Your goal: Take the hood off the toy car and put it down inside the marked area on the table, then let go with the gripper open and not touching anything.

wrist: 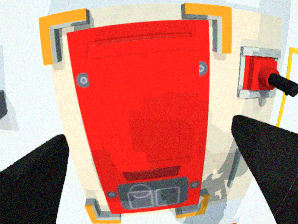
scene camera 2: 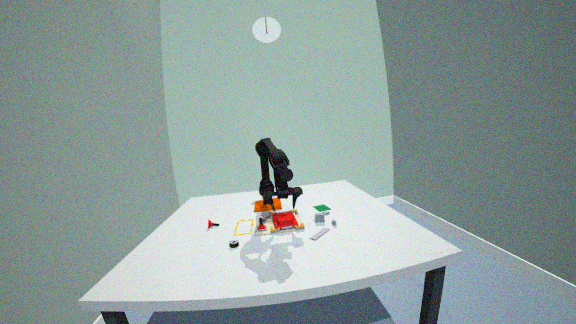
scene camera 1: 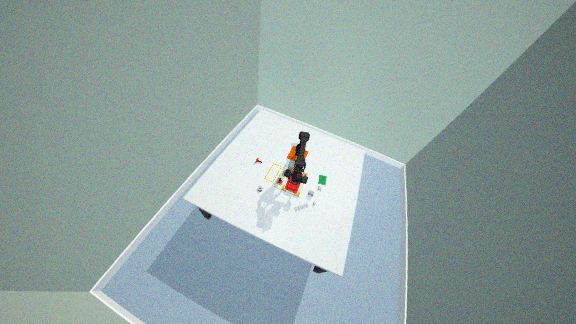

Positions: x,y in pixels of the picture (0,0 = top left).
Labels:
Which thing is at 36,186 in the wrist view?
My gripper.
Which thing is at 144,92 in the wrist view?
A red hood.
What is my gripper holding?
Nothing.

